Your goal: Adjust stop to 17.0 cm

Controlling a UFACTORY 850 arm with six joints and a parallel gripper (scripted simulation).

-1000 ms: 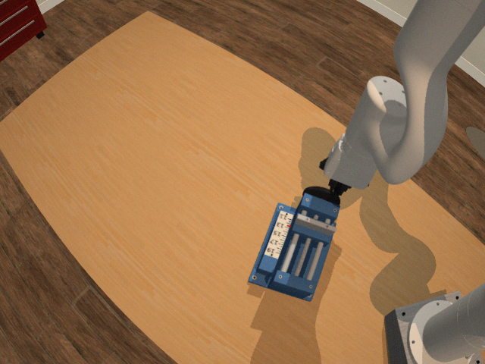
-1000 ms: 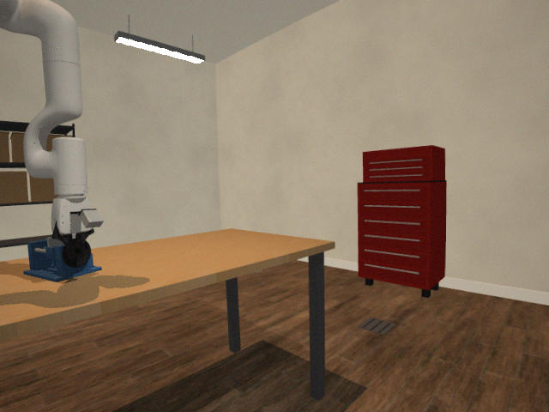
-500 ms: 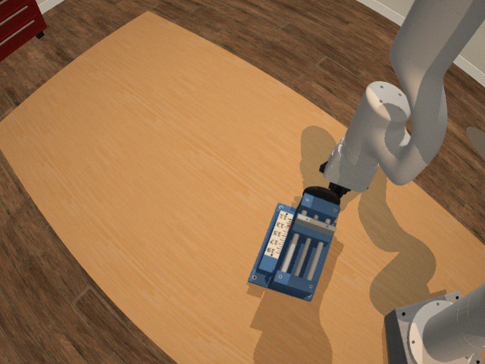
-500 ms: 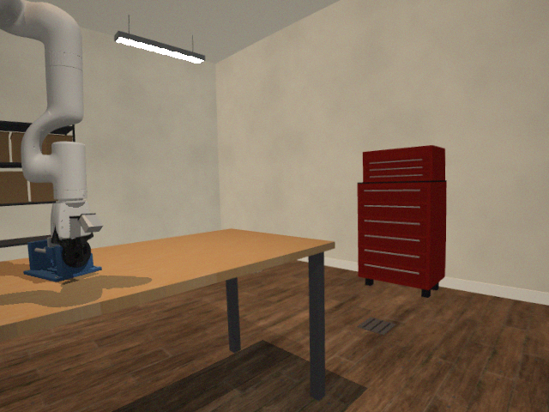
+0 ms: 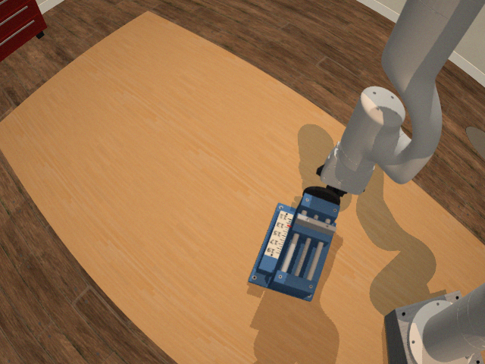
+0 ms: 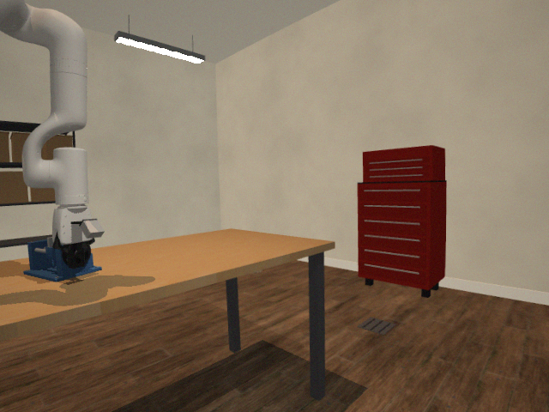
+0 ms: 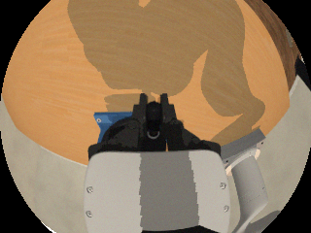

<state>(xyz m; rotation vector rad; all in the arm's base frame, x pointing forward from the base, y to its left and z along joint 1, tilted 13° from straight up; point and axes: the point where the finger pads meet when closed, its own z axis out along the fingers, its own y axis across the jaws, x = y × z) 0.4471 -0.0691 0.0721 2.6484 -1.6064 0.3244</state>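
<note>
Right now the grey stop bar is 2 cm behind my hand, 12 cm to the left of it and 3 cm above it. From my hand the other things lie so: black handwheel (2 cm to the left).
</note>
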